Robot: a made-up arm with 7 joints. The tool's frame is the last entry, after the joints.
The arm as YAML. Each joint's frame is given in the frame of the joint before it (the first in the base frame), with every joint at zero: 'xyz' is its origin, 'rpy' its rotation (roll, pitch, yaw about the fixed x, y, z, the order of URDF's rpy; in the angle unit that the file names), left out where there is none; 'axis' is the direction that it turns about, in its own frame. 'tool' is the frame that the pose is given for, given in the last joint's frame.
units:
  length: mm
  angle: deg
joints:
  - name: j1
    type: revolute
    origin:
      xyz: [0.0, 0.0, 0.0]
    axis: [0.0, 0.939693, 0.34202]
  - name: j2
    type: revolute
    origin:
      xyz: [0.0, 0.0, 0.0]
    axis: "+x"
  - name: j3
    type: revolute
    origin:
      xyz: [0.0, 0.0, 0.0]
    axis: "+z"
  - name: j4
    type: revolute
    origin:
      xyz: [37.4, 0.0, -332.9]
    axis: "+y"
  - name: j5
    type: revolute
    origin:
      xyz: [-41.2, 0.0, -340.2]
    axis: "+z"
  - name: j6
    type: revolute
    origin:
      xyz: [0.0, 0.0, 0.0]
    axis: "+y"
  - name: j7
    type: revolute
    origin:
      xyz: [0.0, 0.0, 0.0]
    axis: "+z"
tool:
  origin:
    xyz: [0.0, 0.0, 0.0]
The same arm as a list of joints. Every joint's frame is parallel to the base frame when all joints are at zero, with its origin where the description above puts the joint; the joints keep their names.
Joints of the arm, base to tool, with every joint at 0 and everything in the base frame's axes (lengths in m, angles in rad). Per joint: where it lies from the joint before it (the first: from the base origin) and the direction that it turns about. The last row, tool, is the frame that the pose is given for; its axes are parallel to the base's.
j1: axis 0 0.9397 0.342 xyz 0 0 0
j2: axis +x xyz 0 0 0
j3: axis +z xyz 0 0 0
j4: axis +y xyz 0.0374 0 -0.3329
j5: axis +z xyz -0.0412 0 -0.3402
j6: axis +y xyz 0 0 0
j7: axis +z xyz 0 0 0
tool: xyz 0 0 0

